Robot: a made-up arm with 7 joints. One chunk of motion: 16 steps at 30 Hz.
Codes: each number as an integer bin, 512 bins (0 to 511) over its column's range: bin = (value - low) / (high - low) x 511, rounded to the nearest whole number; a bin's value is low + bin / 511 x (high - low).
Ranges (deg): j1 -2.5..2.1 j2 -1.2..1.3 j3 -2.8..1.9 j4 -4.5..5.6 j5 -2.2..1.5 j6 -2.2..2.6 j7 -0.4..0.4
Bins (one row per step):
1: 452 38 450 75 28 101 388
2: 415 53 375 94 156 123 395
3: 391 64 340 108 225 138 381
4: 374 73 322 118 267 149 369
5: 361 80 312 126 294 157 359
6: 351 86 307 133 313 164 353
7: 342 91 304 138 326 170 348
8: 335 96 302 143 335 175 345
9: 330 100 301 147 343 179 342
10: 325 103 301 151 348 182 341
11: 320 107 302 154 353 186 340
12: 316 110 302 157 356 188 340
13: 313 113 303 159 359 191 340
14: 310 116 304 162 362 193 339
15: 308 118 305 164 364 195 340
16: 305 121 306 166 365 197 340
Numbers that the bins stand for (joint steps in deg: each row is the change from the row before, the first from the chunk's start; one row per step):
1: 1.569 -1.014 1.339 -3.018 -1.997 -1.251 0.207
2: 1.236 -0.941 0.649 -2.642 -1.070 -1.045 0.218
3: 1.020 -0.887 0.327 -2.365 -0.571 -0.904 0.196
4: 0.867 -0.843 0.162 -2.168 -0.267 -0.800 0.178
5: 0.750 -0.809 0.070 -2.010 -0.071 -0.725 0.162
6: 0.660 -0.779 0.024 -1.871 0.066 -0.659 0.153
7: 0.579 -0.755 -0.004 -1.772 0.160 -0.603 0.145
8: 0.516 -0.730 -0.022 -1.674 0.226 -0.556 0.140
9: 0.471 -0.711 -0.032 -1.595 0.284 -0.519 0.135
10: 0.426 -0.696 -0.032 -1.515 0.320 -0.490 0.134
11: 0.381 -0.677 -0.022 -1.456 0.356 -0.453 0.132
12: 0.345 -0.662 -0.022 -1.397 0.378 -0.434 0.132
13: 0.318 -0.647 -0.013 -1.357 0.399 -0.406 0.132
14: 0.291 -0.632 -0.004 -1.298 0.421 -0.387 0.131
15: 0.273 -0.623 0.005 -1.259 0.436 -0.368 0.132
16: 0.246 -0.608 0.014 -1.219 0.443 -0.350 0.132

